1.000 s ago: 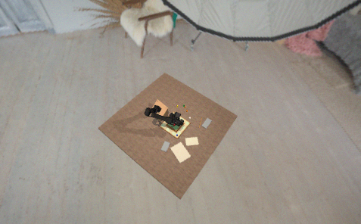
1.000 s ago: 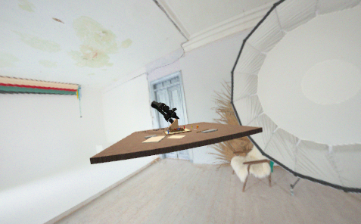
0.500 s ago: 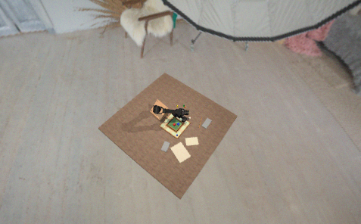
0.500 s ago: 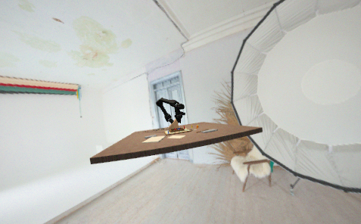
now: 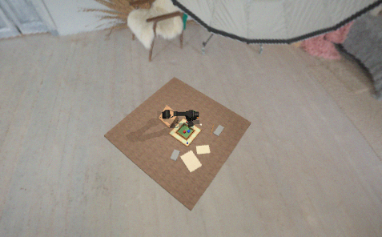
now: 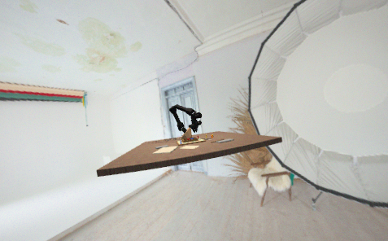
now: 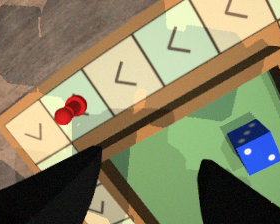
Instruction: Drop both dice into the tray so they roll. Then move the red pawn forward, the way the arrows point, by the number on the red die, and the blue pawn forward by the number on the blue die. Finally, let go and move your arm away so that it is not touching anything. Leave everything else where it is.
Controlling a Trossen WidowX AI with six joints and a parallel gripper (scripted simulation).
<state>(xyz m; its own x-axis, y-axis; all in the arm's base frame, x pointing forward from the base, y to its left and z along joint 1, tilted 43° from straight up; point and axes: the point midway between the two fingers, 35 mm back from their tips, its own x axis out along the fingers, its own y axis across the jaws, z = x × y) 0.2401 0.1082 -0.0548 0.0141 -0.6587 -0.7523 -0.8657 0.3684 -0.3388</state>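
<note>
My gripper tip is 170 mm to the left of the blue pawn, 160 mm short of it and 60 mm above it. From my gripper tip the other things lie so: red die 90 mm to the right, 70 mm below, 30 mm ahead.
</note>
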